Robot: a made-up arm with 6 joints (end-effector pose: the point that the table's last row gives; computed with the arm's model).
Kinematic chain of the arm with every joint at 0, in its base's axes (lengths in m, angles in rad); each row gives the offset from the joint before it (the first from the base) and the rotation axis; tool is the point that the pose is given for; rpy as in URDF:
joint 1: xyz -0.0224 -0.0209 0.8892 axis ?
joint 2: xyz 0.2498 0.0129 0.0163 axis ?
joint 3: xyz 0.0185 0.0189 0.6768 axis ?
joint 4: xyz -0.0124 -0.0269 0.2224 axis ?
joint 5: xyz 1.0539 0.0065 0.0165 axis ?
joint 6: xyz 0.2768 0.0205 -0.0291 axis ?
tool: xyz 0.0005 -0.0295 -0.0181 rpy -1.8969 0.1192 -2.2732
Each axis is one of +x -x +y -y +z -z.
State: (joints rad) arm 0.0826 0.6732 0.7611 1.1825 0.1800 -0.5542
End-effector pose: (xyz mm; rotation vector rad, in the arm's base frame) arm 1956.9 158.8 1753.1 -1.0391 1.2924 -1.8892
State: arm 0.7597 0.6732 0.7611 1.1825 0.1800 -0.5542
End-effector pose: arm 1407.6 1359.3 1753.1 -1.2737 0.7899 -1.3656
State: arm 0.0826 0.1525 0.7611 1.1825 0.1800 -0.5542
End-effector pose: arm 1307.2 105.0 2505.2 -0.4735 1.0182 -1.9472
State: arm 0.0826 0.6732 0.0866 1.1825 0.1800 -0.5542
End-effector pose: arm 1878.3 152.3 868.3 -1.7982 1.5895 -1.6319
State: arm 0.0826 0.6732 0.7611 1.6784 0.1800 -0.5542
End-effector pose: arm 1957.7 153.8 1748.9 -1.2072 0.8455 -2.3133
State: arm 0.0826 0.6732 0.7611 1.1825 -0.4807 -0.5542
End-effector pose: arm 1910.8 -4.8 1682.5 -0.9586 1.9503 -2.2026
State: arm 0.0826 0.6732 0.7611 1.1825 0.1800 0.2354
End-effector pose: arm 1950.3 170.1 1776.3 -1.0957 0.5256 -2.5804
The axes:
joint 1: +z
joint 2: +y
joint 3: -y
joint 4: -x
joint 5: -y
joint 6: -x

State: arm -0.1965 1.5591 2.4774 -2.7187 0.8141 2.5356
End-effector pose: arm 1564.9 -462.0 1895.7 -0.0559 2.2230 -1.2613
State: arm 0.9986 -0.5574 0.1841 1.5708 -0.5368 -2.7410
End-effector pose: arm 493.2 519.3 2464.6 -0.4042 1.5892 0.6445
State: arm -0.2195 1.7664 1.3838 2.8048 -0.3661 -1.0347
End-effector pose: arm 2134.5 -571.8 601.3 1.1565 -0.3945 2.4211
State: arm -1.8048 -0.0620 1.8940 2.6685 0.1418 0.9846
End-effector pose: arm 107.2 403.4 2733.1 -0.2543 0.7922 -0.5849
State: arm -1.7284 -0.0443 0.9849 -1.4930 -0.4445 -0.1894
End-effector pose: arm 18.7 -747.2 2779.5 0.5585 1.4149 -1.0129
